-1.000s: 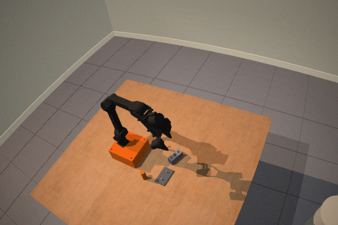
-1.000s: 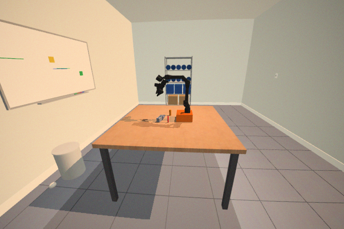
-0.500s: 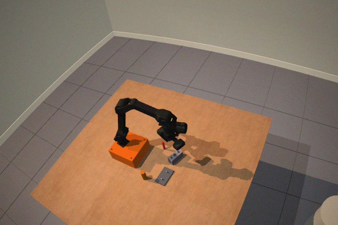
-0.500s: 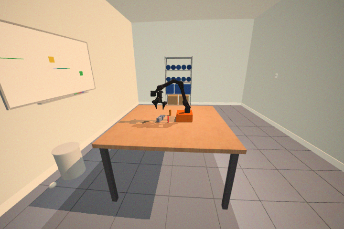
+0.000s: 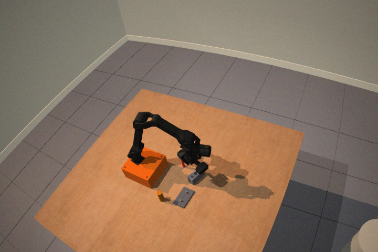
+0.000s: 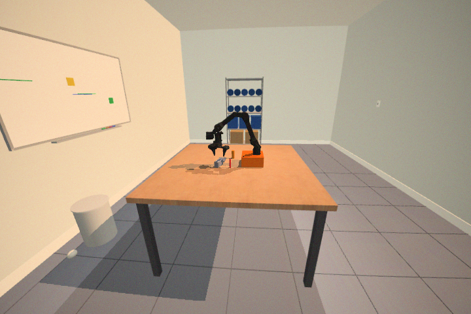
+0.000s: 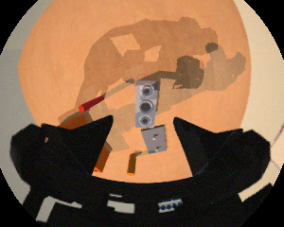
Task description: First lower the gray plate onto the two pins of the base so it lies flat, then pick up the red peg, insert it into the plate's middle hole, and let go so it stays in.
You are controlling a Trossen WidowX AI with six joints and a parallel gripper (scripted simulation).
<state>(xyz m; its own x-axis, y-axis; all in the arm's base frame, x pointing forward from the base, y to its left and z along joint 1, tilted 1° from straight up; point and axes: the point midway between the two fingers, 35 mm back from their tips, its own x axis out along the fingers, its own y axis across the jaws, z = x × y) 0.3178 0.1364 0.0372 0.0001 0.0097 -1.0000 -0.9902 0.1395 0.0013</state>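
My gripper tip is now 1 cm short of the gray plate and 5 cm above it. The rest, counted from my gripper tip: gray base 3 cm ahead, 14 cm to the right, 8 cm below; then orange cylinder 6 cm behind, 22 cm to the right, 5 cm below; then red peg 11 cm behind, 2 cm to the left, 5 cm below.
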